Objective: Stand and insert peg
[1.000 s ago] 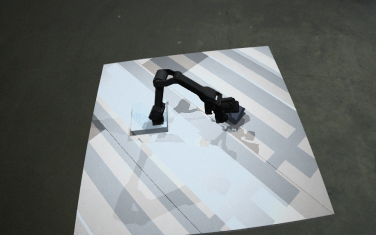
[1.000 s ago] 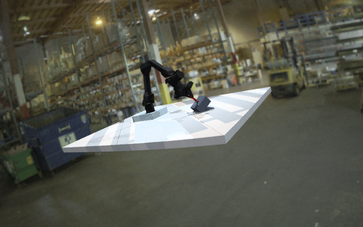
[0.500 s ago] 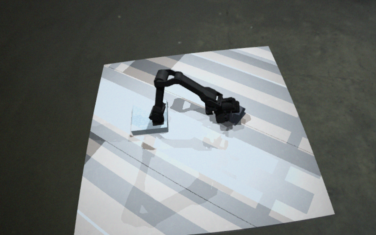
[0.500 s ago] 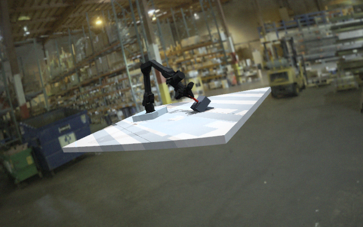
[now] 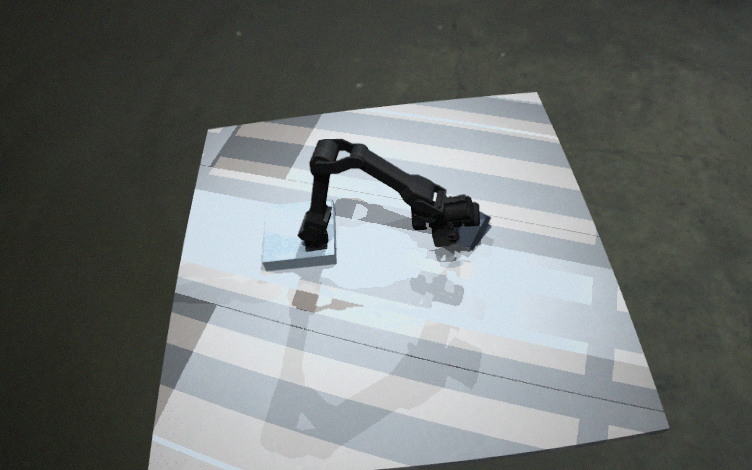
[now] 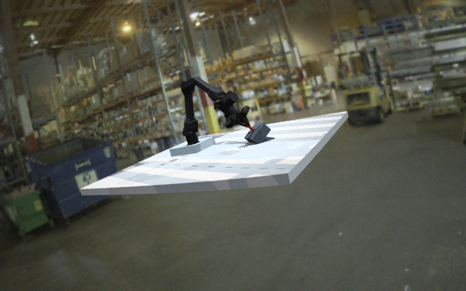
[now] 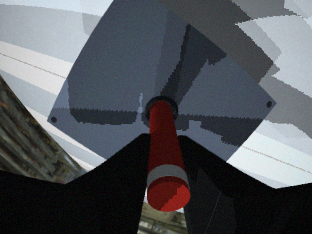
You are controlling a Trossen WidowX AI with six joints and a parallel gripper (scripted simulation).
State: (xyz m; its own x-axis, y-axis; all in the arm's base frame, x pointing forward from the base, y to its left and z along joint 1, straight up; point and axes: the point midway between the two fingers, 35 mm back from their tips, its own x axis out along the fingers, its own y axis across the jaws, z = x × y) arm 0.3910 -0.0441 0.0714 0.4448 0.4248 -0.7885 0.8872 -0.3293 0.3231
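Right now my gripper tip is 3 cm short of the dark sloped panel, 2 cm to the right of it and 5 cm above it. Round my gripper tip: red peg 1 cm behind, 1 cm to the right, 1 cm above.
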